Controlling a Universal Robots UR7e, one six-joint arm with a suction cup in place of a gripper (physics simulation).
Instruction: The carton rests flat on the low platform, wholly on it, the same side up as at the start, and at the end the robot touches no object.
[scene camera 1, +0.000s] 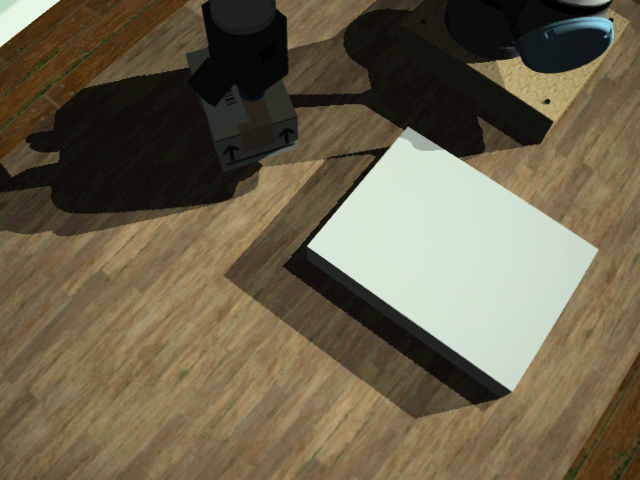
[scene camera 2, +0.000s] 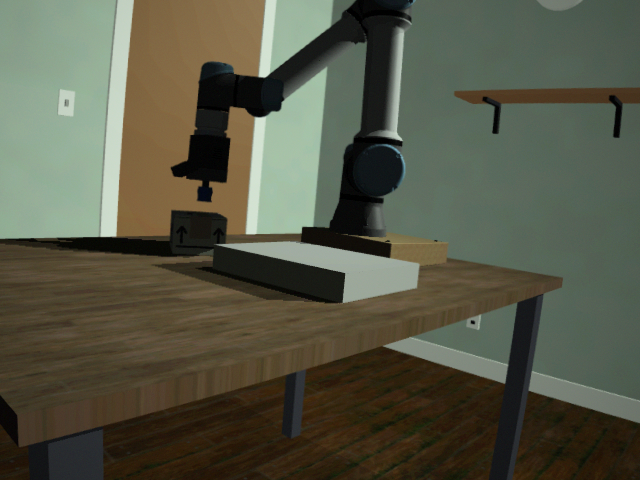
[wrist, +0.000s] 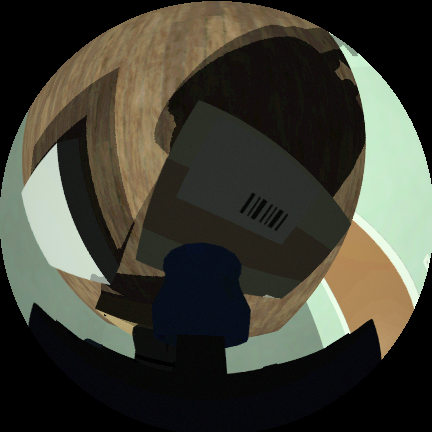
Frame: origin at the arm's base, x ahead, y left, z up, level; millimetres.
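Seen in the pictures: hand, tool point: (scene camera 2: 204, 201) (wrist: 201, 272); arm's base, link origin: (scene camera 1: 490, 23) (scene camera 2: 357, 232).
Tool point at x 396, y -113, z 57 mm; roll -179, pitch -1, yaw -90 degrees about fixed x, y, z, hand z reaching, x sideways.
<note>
Pixels of each thing's top centre, then the offset from my tool point to it.
- carton, top centre: (wrist: 265, 245) (scene camera 1: 239, 83) (scene camera 2: 197, 213) 10 mm back, 45 mm right, 34 mm down
- low white platform, top centre: (scene camera 1: 457, 247) (scene camera 2: 316, 254) (wrist: 44, 229) 67 mm back, 334 mm left, 72 mm down
The carton (scene camera 1: 222, 121) (scene camera 2: 198, 232) (wrist: 220, 170) stands on the wooden table beside the low platform, apart from it. Its taped, labelled face is up, and the arrows on its side point up. The low white platform (scene camera 1: 454, 248) (scene camera 2: 379, 283) (wrist: 45, 220) lies flat on the table with nothing on it. My gripper, a blue suction cup (scene camera 1: 252, 96) (scene camera 2: 204, 199) (wrist: 202, 255), points down above the carton. In scene camera 2 a small gap shows between cup and carton. The suction cup is open and holds nothing. The wrist hides part of the carton's top in scene camera 1.
The arm's base stands on a wooden base board (scene camera 1: 527, 87) (scene camera 2: 418, 251) behind the platform. The arm's shadow falls over the carton and the table around it. A wall shelf (scene camera 2: 547, 96) hangs at the right. The table's front edge (scene camera 2: 206, 384) shows in scene camera 2.
</note>
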